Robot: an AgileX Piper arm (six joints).
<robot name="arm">
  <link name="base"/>
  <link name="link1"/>
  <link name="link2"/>
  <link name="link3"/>
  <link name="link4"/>
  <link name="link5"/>
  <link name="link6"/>
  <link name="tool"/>
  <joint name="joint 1" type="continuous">
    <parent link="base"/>
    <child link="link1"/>
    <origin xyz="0 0 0.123" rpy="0 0 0"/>
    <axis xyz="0 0 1"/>
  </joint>
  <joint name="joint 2" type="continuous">
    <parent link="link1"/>
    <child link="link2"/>
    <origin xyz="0 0 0" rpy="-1.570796 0 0"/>
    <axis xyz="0 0 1"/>
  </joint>
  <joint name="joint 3" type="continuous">
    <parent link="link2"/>
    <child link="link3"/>
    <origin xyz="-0.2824 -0.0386 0" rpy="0 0 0"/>
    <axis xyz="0 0 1"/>
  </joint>
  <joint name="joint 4" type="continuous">
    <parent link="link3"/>
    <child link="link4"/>
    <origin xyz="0.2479 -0.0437 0" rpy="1.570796 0 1.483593"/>
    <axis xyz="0 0 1"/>
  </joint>
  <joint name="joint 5" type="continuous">
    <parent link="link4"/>
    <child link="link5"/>
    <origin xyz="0 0 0" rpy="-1.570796 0 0"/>
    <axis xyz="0 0 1"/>
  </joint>
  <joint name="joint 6" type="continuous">
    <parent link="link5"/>
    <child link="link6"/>
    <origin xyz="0 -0.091 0" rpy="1.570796 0 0"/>
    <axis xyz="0 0 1"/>
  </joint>
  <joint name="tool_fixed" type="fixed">
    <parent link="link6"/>
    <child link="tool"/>
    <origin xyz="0 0 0" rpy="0 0 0"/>
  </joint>
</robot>
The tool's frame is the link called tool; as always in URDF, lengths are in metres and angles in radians. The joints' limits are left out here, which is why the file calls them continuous.
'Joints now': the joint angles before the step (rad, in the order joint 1, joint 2, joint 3, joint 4, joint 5, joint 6). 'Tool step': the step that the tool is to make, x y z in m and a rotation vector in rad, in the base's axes. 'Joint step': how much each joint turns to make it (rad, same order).
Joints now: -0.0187 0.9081 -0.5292 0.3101 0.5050 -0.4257
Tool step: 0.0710 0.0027 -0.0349 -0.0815 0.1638 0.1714
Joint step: -0.0002 0.3939 -0.1396 0.1336 -0.0404 -0.3168
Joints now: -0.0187 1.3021 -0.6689 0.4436 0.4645 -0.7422
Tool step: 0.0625 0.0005 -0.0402 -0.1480 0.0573 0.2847
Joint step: 0.0001 0.3211 -0.1714 0.0642 -0.0174 -0.3908
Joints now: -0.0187 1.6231 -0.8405 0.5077 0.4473 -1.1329
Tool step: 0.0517 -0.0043 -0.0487 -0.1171 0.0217 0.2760
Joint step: -0.0132 0.2773 -0.1749 0.0449 -0.0045 -0.3631
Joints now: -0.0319 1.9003 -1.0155 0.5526 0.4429 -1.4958
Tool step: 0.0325 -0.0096 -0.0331 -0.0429 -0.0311 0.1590
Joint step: -0.0296 0.1690 -0.1254 0.0994 -0.0073 -0.2932
